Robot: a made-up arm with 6 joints.
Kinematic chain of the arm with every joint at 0, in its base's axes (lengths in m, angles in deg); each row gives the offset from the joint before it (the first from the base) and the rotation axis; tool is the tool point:
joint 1: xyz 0 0 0.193 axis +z
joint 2: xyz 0 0.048 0 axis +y
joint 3: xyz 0 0 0.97 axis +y
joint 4: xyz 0 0 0.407 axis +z
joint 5: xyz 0 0 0 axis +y
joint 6: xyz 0 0 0.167 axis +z
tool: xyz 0 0 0
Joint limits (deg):
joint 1: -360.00..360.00
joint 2: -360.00..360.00
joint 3: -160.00..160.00
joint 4: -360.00..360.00
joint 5: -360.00..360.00
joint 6: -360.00..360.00
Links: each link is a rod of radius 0.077 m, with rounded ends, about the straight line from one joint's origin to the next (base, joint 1, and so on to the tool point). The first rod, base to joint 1, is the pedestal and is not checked.
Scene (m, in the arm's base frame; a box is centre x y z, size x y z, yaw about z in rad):
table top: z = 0
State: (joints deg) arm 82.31 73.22 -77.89 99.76 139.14 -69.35
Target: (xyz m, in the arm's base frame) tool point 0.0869 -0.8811 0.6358
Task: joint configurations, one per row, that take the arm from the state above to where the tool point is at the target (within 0.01 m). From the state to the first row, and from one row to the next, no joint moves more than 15 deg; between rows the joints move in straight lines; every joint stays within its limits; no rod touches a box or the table.
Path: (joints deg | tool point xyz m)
1: 85.43 58.53 -79.52 100.80 137.30 -69.35 | -0.1025 0.7161 0.9572
2: 88.56 43.85 -81.14 101.84 135.46 -69.35 | -0.1506 0.4823 1.1071
3: 91.68 29.16 -82.77 102.88 133.63 -69.35 | -0.1723 0.2168 1.1915
4: 94.80 14.48 -84.40 103.91 131.79 -69.35 | -0.1645 -0.0594 1.2056
5: 97.92 -0.21 -86.03 104.95 129.95 -69.35 | -0.1280 -0.3256 1.1497
6: 101.05 -14.90 -87.65 105.99 128.11 -69.35 | -0.0679 -0.5617 1.0290
7: 104.17 -29.58 -89.28 107.03 126.27 -69.35 | 0.0073 -0.7508 0.8533
8: 107.29 -44.27 -90.91 108.07 124.44 -69.35 | 0.0869 -0.8811 0.6358

